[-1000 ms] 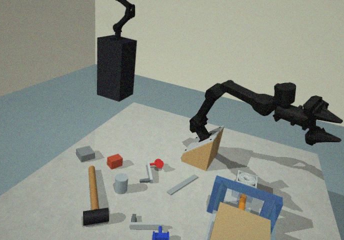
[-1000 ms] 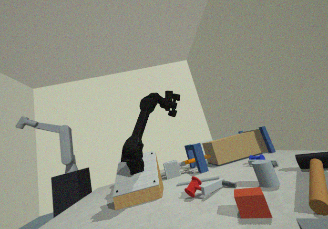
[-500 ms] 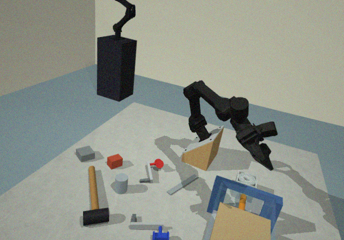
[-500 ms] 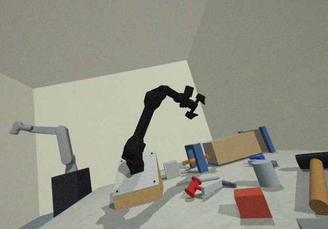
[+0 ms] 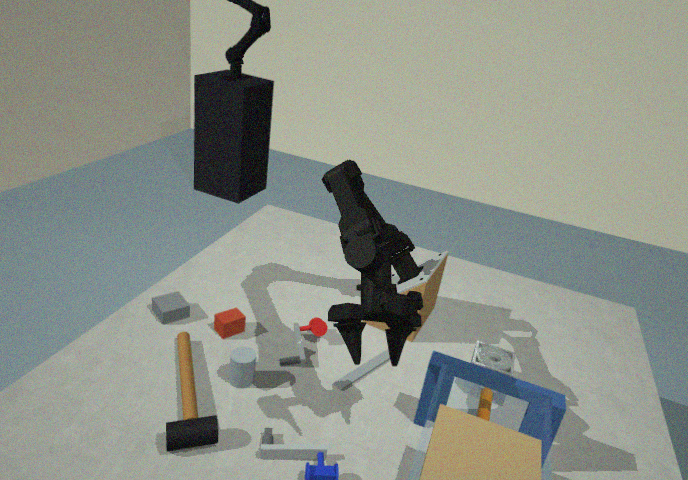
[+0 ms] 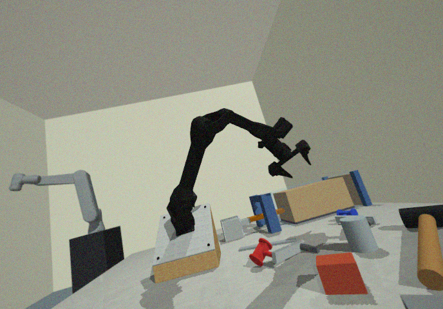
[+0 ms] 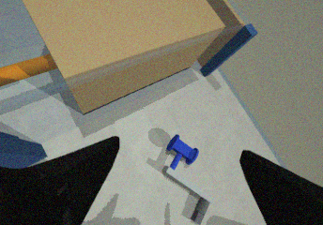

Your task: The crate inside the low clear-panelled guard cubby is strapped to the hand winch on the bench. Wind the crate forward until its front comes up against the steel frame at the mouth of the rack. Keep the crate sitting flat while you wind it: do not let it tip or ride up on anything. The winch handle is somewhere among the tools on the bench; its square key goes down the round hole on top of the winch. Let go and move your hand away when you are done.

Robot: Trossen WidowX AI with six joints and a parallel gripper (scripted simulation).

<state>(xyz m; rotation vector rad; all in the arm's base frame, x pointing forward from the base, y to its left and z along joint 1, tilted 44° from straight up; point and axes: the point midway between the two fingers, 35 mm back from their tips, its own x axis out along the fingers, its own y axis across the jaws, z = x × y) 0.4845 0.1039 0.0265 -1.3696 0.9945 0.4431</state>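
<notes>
Now: the red-knobbed crank handle 230 mm behind my gripper tip, 240 mm to the right of it and 200 mm below it. Round my gripper tip: L-shaped crank (70 mm ahead, 90 mm to the right, 200 mm below); blue steel frame (180 mm behind, 200 mm to the left, 110 mm below); blue grip (80 mm ahead, 40 mm to the right, 200 mm below).
</notes>
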